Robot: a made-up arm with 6 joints.
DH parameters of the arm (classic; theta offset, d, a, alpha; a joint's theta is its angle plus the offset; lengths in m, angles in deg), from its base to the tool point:
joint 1: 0 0.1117 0 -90
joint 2: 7.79 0 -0.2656 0
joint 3: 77.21 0 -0.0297 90
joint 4: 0 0.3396 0 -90
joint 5: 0 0 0.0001 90
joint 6: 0 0.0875 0 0
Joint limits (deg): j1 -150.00..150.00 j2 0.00..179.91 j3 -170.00..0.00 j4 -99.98..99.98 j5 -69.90..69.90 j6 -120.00..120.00
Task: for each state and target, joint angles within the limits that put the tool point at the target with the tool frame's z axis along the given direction. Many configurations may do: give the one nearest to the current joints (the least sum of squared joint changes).
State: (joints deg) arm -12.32 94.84 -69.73 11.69 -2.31 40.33
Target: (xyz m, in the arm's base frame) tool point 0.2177 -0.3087 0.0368 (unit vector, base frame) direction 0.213 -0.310 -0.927
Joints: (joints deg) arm -54.74 104.77 -50.25 -0.91 18.39 40.33
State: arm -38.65 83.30 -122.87 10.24 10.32 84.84
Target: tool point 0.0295 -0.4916 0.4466 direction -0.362 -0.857 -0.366
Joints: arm -81.64 104.99 -115.99 -40.22 48.41 84.84
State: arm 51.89 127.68 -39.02 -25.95 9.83 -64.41
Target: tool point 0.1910 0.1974 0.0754 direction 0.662 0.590 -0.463
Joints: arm 47.60 77.33 -17.53 11.35 -27.56 -64.41
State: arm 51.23 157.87 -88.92 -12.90 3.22 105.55
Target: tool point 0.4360 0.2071 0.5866 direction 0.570 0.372 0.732
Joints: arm 24.33 112.96 -135.35 -17.01 -20.86 105.55
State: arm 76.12 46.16 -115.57 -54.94 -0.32 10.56
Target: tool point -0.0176 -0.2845 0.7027 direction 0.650 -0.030 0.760
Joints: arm 75.19 43.76 -145.54 -61.14 46.55 10.56
